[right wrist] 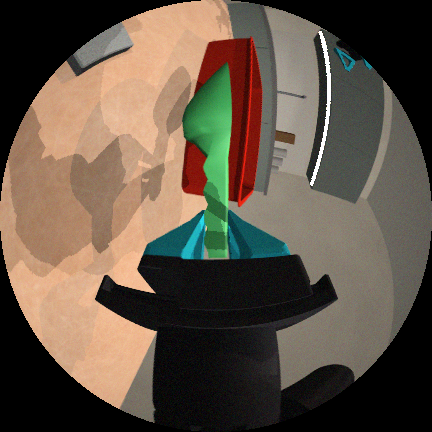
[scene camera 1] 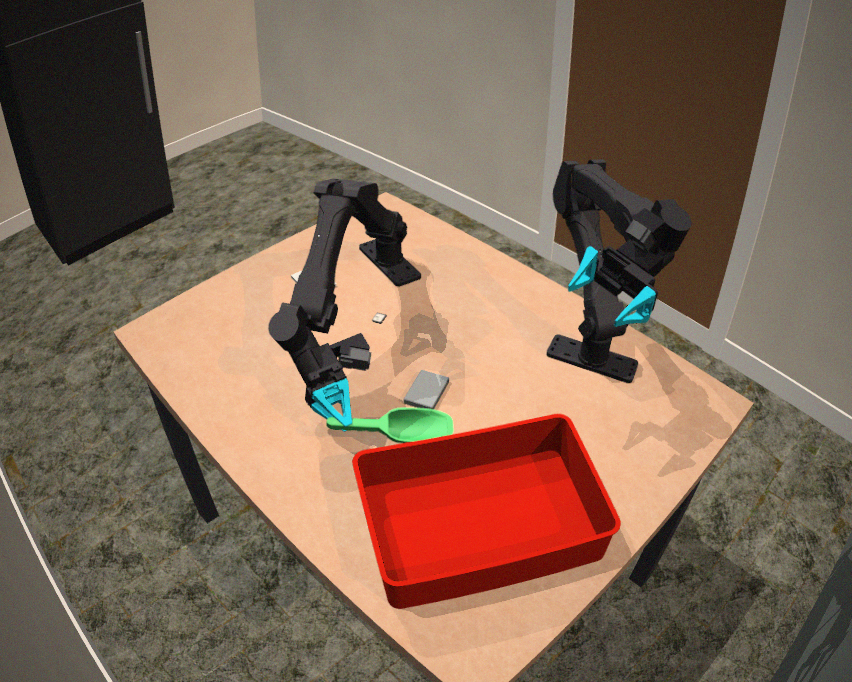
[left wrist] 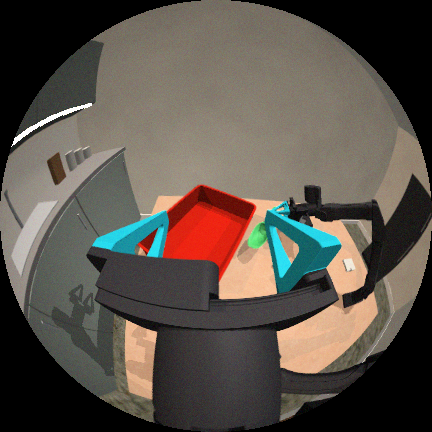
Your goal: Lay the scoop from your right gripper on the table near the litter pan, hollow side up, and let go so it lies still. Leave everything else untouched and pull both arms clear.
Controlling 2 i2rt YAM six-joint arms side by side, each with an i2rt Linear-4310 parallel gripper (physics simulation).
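Pixels of known places: left gripper, fingertip midpoint: (scene camera 1: 591, 305) (left wrist: 216, 215); right gripper, fingertip midpoint: (right wrist: 215, 215) (scene camera 1: 348, 427); left arm's base, link origin: (scene camera 1: 592, 360); right arm's base, link origin: (scene camera 1: 389, 262) (left wrist: 352, 297).
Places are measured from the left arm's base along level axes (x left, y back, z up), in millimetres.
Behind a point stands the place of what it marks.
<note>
The green scoop (scene camera 1: 419, 424) @(x -225, y -371, z 58 mm) (left wrist: 258, 236) @(x -231, y -396, z 46 mm) (right wrist: 215, 120) @(x -271, y -389, z 82 mm) is held roughly level, hollow side up, with its shadow apart from it on the table (scene camera 1: 213, 341) @(x -769, y -322, z 0 mm). My right gripper (scene camera 1: 344, 424) @(x -319, y -457, z 85 mm) (left wrist: 270, 213) @(x -319, y -457, z 85 mm) (right wrist: 215, 215) @(x -319, y -457, z 85 mm) is shut on its handle. The bowl is just beyond the near long wall of the red litter pan (scene camera 1: 497, 576) @(x 26, y -599, z 45 mm) (left wrist: 230, 202) @(x -206, y -589, z 59 mm) (right wrist: 195, 172) @(x -247, y -487, z 24 mm) on the arms' side, outside the pan. The exact height of the scoop is hard to tell. My left gripper (scene camera 1: 593, 306) @(x 20, y -271, z 344 mm) (left wrist: 216, 215) @(x 20, y -271, z 344 mm) is open and empty, high above its own arm base, away from the scoop.
A grey flat block (scene camera 1: 427, 389) @(x -271, y -247, z 15 mm) (right wrist: 102, 47) lies on the table close to the scoop, on the arms' side. A small white tile (scene camera 1: 379, 318) (left wrist: 349, 264) lies nearer the right arm's base. Another pale piece (scene camera 1: 296, 277) @(x -722, y -47, z 9 mm) is partly hidden behind the right arm.
</note>
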